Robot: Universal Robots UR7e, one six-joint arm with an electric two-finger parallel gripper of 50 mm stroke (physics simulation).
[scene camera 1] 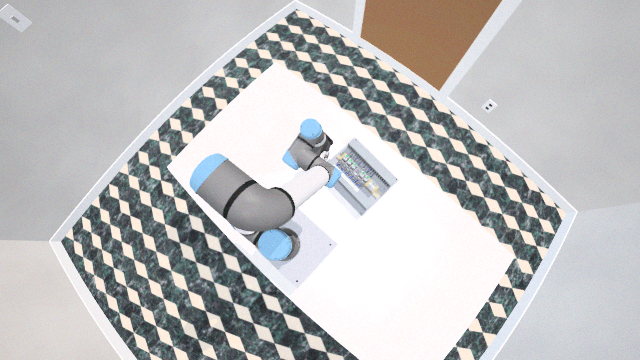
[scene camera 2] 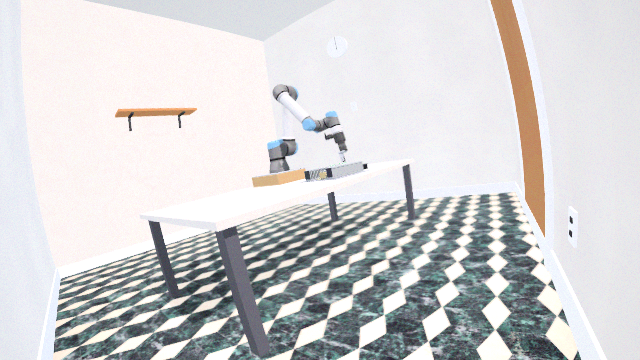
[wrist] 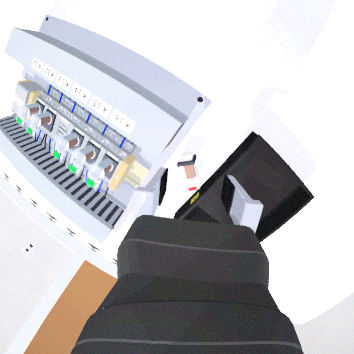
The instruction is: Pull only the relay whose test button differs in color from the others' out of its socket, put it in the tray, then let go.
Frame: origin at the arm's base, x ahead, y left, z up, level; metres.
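Where they show: gripper, fingertip midpoint: [scene camera 1: 322,153] [scene camera 2: 343,161] [wrist: 194,182]; arm's base at its link origin: [scene camera 2: 279,171].
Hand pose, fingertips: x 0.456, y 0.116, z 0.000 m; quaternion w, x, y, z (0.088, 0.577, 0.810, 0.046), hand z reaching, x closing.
Things, the pixels of their centre, and the offset from my fingertips. "spot": a spot on its surface instead.
- relay at the middle of its body: [wrist: 188,170] dz -0.061, dx +0.018, dy -0.006 m
- black tray at a spot on its surface: [wrist: 275,172] spot: dz -0.071, dx -0.030, dy +0.098 m
- socket row at the middle of its body: [wrist: 74,133] [scene camera 1: 355,170] dz -0.055, dx +0.039, dy -0.172 m
- grey panel at the middle of its body: [wrist: 67,121] [scene camera 1: 358,175] [scene camera 2: 335,175] dz -0.069, dx +0.033, dy -0.201 m
- slotted duct at the middle of its body: [wrist: 44,168] [scene camera 1: 371,162] [scene camera 2: 346,169] dz -0.042, dx +0.114, dy -0.216 m
- tan end block at the middle of its body: [wrist: 121,172] dz -0.049, dx +0.056, dy -0.082 m
A relay [wrist: 189,171] with a clear housing, a brown core and a red test button lies on the white table between the socket panel and the tray, seen in the wrist view. The black tray [wrist: 275,172] is at the right of it and looks empty. My gripper [wrist: 194,182] [scene camera 1: 325,155] [scene camera 2: 343,158] is open and empty, above the table, with its fingers apart on either side of the relay's red end in the wrist view. The height gap is hard to tell. Several relays with green test buttons stand in the socket row [wrist: 62,127], which has one bare socket among them.
The grey panel [wrist: 117,60] [scene camera 2: 348,170] with raised side walls and a slotted duct [wrist: 55,172] is at the left of my fingers in the wrist view. A tan end block [wrist: 122,172] closes the row near my left finger. The arm stands on a wood-sided base [scene camera 2: 280,178].
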